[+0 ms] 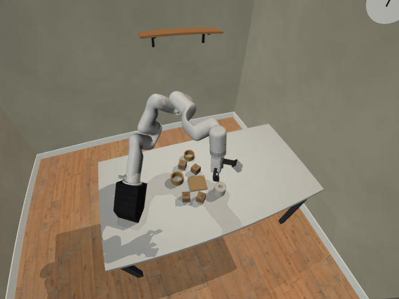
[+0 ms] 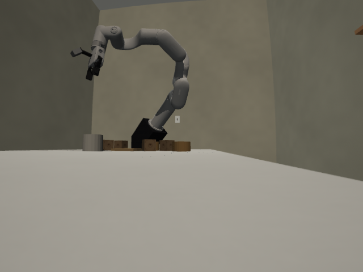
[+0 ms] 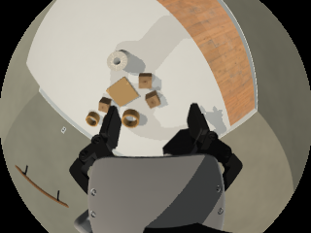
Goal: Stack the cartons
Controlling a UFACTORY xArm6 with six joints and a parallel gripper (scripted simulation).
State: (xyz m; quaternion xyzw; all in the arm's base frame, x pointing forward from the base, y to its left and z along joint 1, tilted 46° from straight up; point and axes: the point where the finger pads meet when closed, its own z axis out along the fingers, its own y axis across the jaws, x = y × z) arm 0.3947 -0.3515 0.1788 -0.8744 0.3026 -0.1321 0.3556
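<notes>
The wooden board is 380 mm below my hand, 200 mm to the left of it and 60 mm behind it. The rest, counted from my hand: white roll 350 mm below, 100 mm to the left, 80 mm ahead.
</notes>
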